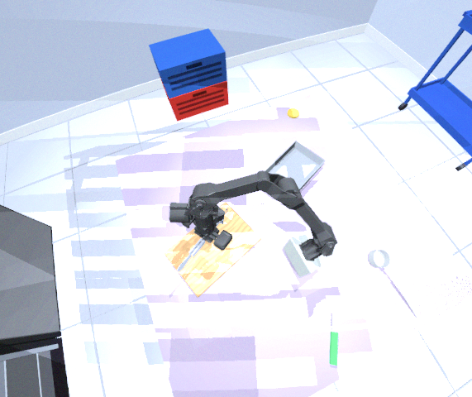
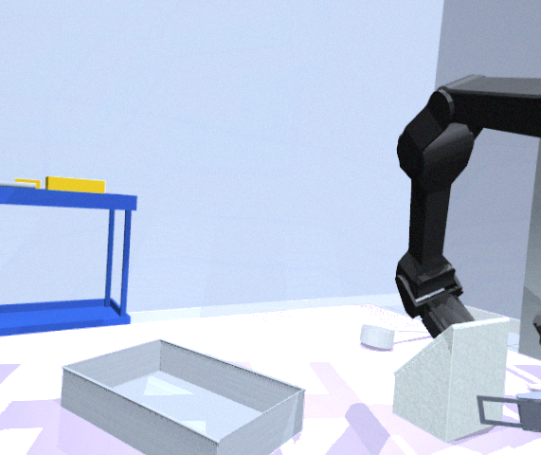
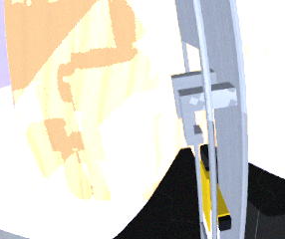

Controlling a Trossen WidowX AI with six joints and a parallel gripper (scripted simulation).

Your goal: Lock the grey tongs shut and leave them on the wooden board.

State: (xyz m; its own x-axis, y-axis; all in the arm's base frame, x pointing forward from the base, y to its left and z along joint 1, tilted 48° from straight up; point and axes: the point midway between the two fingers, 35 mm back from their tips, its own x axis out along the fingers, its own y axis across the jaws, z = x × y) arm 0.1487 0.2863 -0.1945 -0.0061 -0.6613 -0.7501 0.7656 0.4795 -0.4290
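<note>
The yellow mark is 40 mm above my gripper tip, 20 mm ahead of it and 10 mm to the right of it. Also, from my gripper tip: roasting tin 470 mm to the right, 240 mm ahead, 120 mm below; then wooden board 140 mm below, 10 mm ahead.
</note>
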